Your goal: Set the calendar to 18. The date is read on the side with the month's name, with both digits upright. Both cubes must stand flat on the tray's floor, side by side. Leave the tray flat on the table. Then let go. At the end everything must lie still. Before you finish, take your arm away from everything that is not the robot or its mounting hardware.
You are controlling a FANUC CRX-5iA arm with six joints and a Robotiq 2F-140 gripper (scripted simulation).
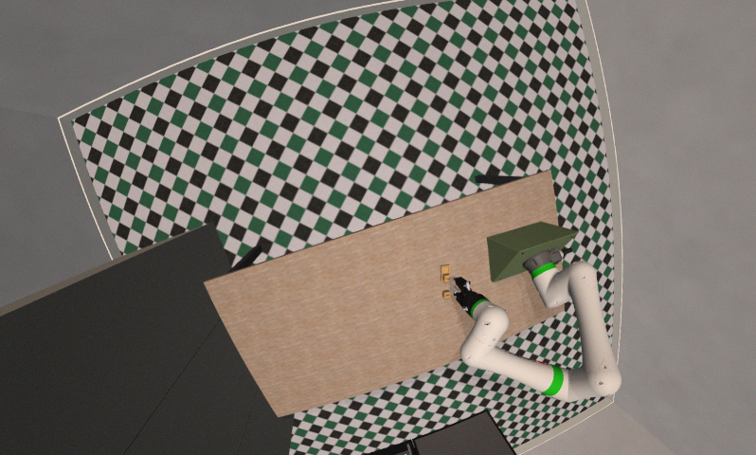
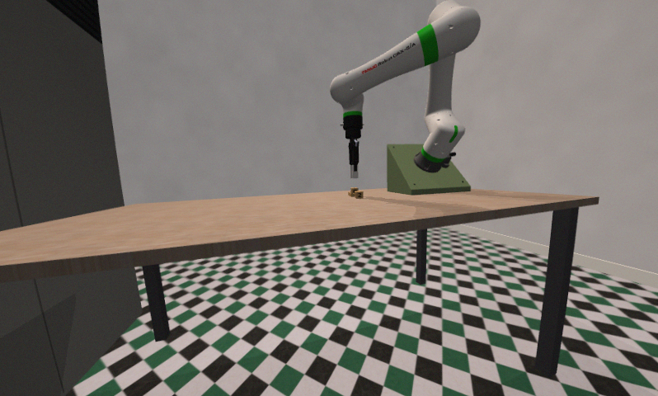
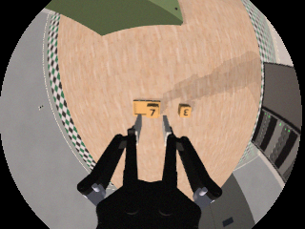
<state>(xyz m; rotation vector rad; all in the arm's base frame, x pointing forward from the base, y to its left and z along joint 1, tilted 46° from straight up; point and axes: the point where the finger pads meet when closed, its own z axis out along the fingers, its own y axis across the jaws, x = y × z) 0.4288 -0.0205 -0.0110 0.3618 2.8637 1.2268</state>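
Right now the tray is 20 mm to the right of my hand and 110 mm below it.
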